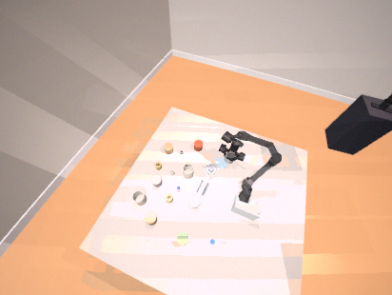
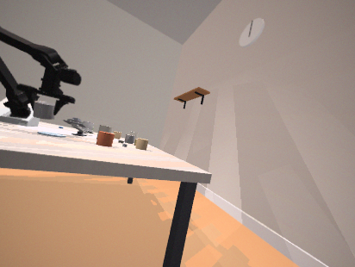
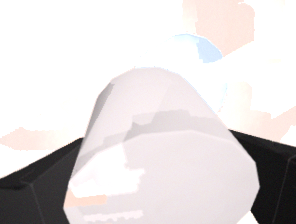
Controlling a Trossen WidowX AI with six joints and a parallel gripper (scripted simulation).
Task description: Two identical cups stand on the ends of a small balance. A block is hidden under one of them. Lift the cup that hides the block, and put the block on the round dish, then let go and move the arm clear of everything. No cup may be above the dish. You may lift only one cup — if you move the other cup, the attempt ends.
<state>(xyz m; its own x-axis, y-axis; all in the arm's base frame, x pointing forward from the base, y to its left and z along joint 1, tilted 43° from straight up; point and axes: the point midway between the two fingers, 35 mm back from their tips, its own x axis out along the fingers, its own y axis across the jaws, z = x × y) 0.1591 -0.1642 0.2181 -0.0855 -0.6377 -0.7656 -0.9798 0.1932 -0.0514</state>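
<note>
Now: gripper tip 4 cm short of the round light-blue dish, 1 cm to the right of it and 9 cm above it. Also, from my gripper tip: balance: 13 cm ahead, 24 cm to the left, 6 cm below.
</note>
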